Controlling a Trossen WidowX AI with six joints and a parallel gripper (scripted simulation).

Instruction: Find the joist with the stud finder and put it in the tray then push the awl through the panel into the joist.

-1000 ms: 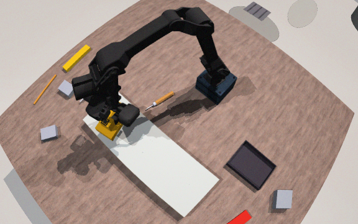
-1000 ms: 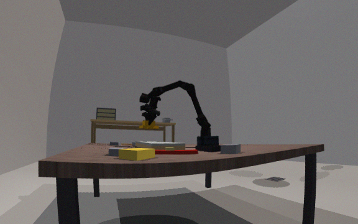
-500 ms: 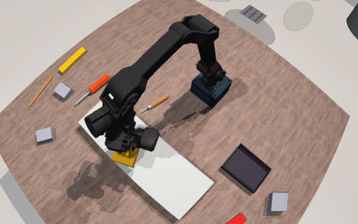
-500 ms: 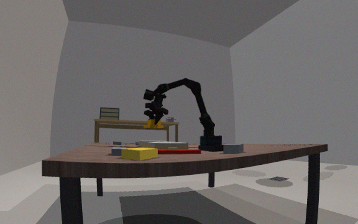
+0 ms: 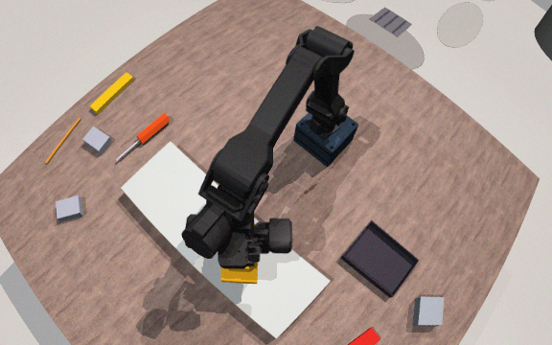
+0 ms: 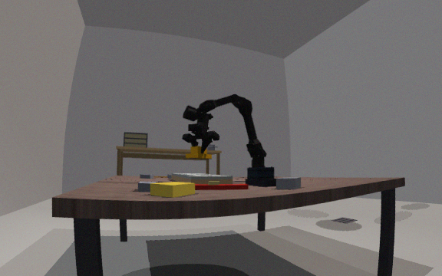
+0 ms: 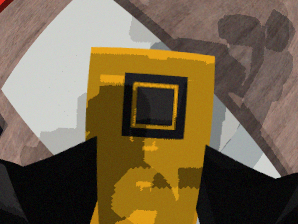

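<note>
The dark tray is 27 cm behind my gripper tip, 19 cm to the left of it and 13 cm below it. From my gripper tip the other things lie so: square indicator 3 cm above, 2 cm to the left, 1 cm ahead; yellow stud finder 2 cm above; awl 23 cm to the right, 15 cm behind, 14 cm below.
</note>
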